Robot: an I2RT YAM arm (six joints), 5 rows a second.
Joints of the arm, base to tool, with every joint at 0 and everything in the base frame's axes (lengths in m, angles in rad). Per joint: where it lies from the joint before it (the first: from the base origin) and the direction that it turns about. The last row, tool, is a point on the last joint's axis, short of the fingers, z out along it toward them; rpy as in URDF.
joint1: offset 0 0 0.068 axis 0 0 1
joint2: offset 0.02 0.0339 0.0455 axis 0 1 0
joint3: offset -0.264 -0.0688 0 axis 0 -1 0
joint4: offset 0.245 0.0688 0.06 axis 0 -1 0
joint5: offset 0.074 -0.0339 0.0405 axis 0 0 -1
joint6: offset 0.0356 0 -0.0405 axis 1 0 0
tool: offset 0 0 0 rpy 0 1.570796 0
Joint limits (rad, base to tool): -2.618..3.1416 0..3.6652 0..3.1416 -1.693..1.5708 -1.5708..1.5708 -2.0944..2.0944
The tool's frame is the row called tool.
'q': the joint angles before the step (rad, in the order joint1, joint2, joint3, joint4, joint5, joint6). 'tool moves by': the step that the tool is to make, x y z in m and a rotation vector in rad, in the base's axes. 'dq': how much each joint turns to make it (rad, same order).
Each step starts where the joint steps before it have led.
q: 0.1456, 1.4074, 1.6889, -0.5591, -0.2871, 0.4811
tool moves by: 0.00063, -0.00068, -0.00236, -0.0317, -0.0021, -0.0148
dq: 0.0001, -0.0004, -0.0061, -0.0043, 0.0231, -0.0273
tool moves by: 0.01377, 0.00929, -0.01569, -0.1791, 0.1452, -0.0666
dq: 0.0401, 0.0879, 0.0939, -0.1985, 0.1559, -0.1033
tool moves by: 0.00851, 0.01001, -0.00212, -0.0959, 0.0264, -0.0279
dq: 0.0361, 0.0527, 0.0614, -0.0568, 0.0988, -0.0467
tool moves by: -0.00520, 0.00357, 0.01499, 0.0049, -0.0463, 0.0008
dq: 0.0162, -0.0006, 0.0487, -0.0031, 0.0162, 0.0024
